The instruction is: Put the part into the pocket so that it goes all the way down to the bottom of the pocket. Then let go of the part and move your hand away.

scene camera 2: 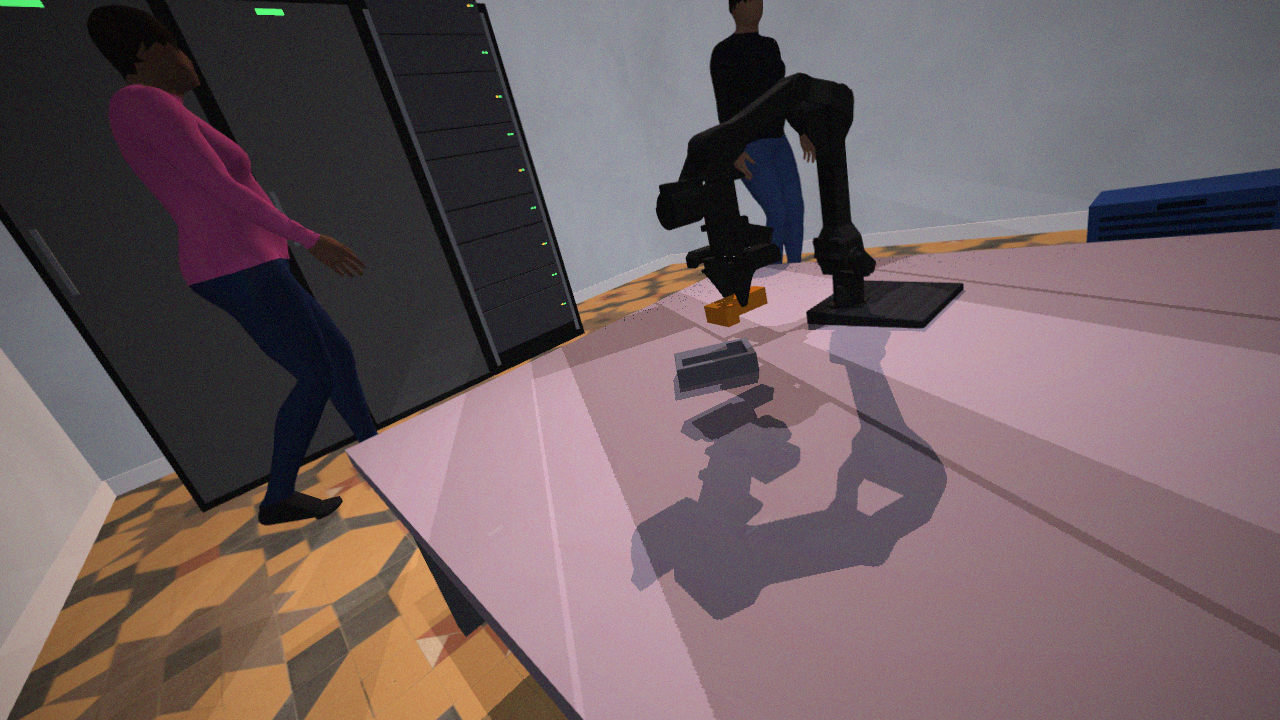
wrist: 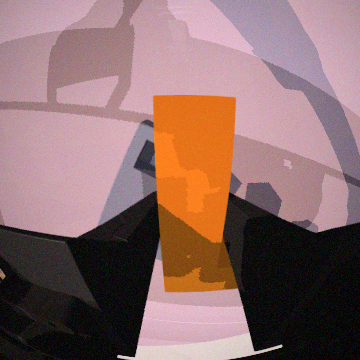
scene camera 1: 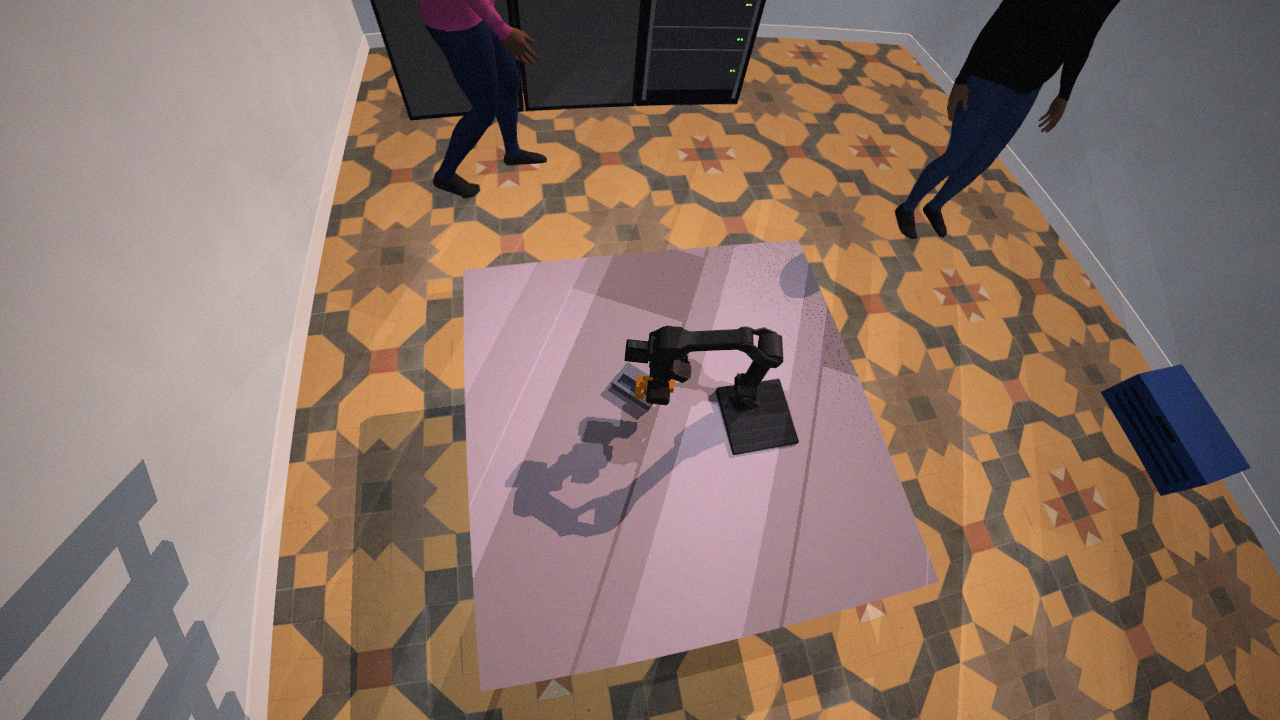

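Where they show: gripper, fingertip midpoint: [scene camera 2: 738, 305] [wrist: 189, 198] [scene camera 1: 656, 384]; arm's base, origin of the base link: [scene camera 2: 848, 302] [scene camera 1: 742, 401].
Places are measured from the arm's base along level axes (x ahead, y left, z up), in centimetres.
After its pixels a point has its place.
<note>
The orange part [scene camera 1: 641, 386] @(x 31.0, y -10.9, z 10.8 cm) [scene camera 2: 723, 311] @(x 33.3, y -9.7, z 10.4 cm) [wrist: 195, 145] @(x 23.4, y -9.2, z 10.8 cm) is held above the table. My gripper [scene camera 1: 658, 392] @(x 26.3, y -10.7, z 9.0 cm) [scene camera 2: 742, 301] @(x 26.3, y -10.7, z 9.0 cm) [wrist: 189, 198] @(x 26.3, y -10.7, z 9.0 cm) is shut on it, with one black finger on each side. The grey block with the pocket [scene camera 1: 617, 392] @(x 35.2, y -16.7, z -2.0 cm) [scene camera 2: 729, 368] @(x 31.7, y -11.6, z -0.6 cm) [wrist: 121, 185] @(x 26.0, y -17.5, z 1.2 cm) stands on the table. In scene camera 2 the part hangs higher than the block, with a gap between them. In the wrist view the part and the left finger hide much of the block, one end of the pocket shows left of the part, and the block looks turned relative to the part.
The arm's black base plate [scene camera 1: 760, 429] @(x -1.5, y 10.4, z -0.7 cm) [scene camera 2: 895, 308] @(x 3.5, y 9.1, z -0.6 cm) stands on the pink table [scene camera 1: 716, 555] @(x 26.8, y 38.9, z -2.4 cm) [scene camera 2: 1029, 555] @(x 60.3, y 28.4, z -2.4 cm). Shadows of the arm fall across the table beside the block. Two people, dark cabinets [scene camera 1: 581, 53] [scene camera 2: 295, 179] and a blue box [scene camera 1: 1181, 429] [scene camera 2: 1181, 210] are beyond the table.
</note>
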